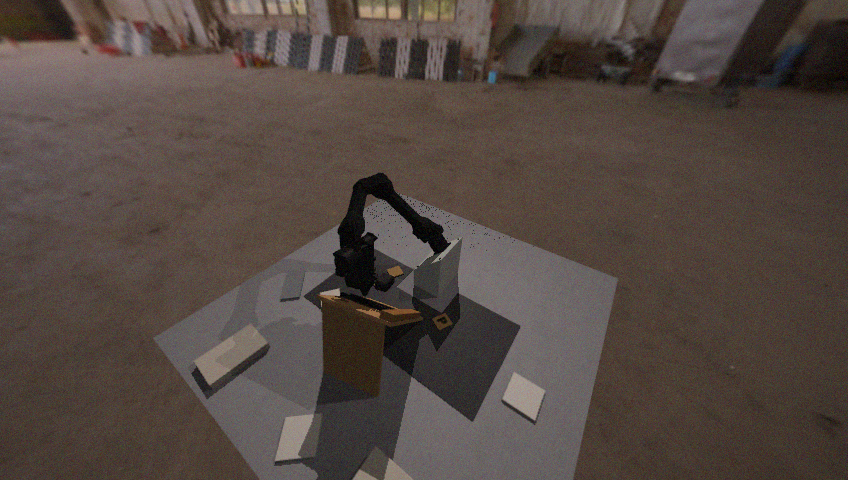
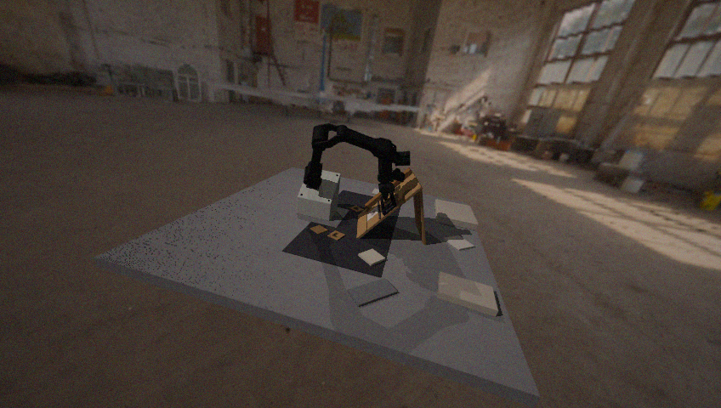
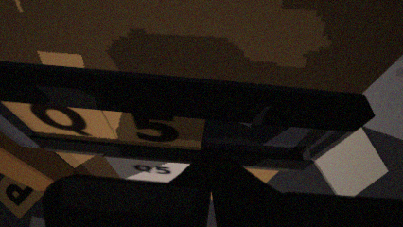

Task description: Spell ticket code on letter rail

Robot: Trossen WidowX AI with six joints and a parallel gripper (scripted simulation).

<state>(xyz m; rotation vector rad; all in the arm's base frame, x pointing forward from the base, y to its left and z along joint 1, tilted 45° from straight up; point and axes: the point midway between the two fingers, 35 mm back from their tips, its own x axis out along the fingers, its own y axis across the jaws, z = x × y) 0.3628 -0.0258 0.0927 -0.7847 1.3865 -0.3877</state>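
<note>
The letter tile is 10 mm ahead of my gripper tip, 30 mm to the left of it and 10 mm below it. Also, from my gripper tip: small white card (210 mm to the right, 160 mm below); white ticket (50 mm behind, 40 mm to the left, 90 mm below); dark mat (170 mm behind, 80 mm to the left, 170 mm below).
</note>
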